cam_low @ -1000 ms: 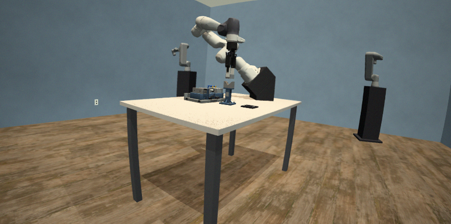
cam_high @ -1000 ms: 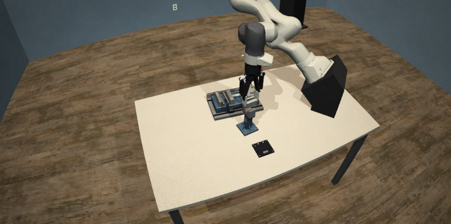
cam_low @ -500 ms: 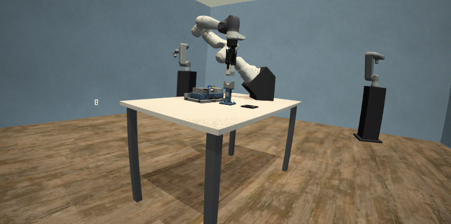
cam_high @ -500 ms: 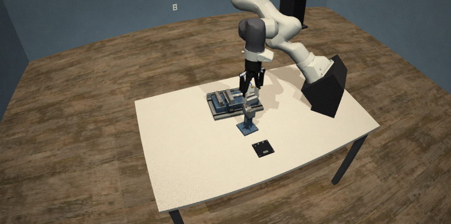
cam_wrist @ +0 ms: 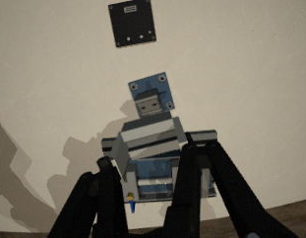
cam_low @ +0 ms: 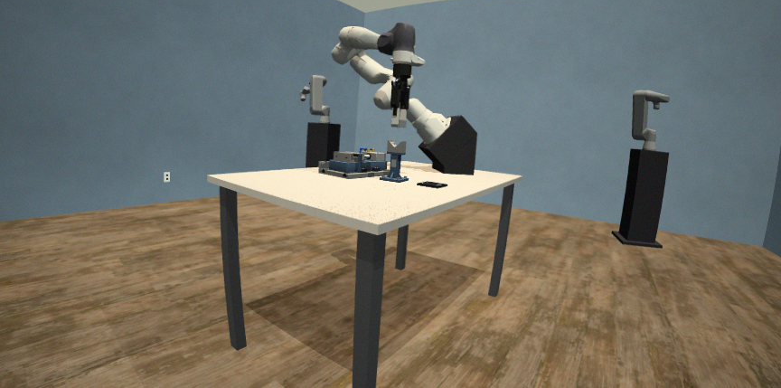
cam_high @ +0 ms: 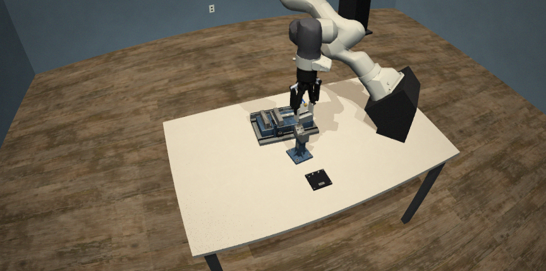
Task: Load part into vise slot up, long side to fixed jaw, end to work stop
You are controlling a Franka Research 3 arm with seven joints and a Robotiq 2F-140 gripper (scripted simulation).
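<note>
Now: hand 5 cm past the vise, 19 cm to the left of it and 22 cm above it. The rest, counted from my hand: part 2 cm below; black infeed plate 2 cm ahead, 16 cm to the left, 25 cm below; air cylinder 14 cm behind, 16 cm to the right, 18 cm below.
</note>
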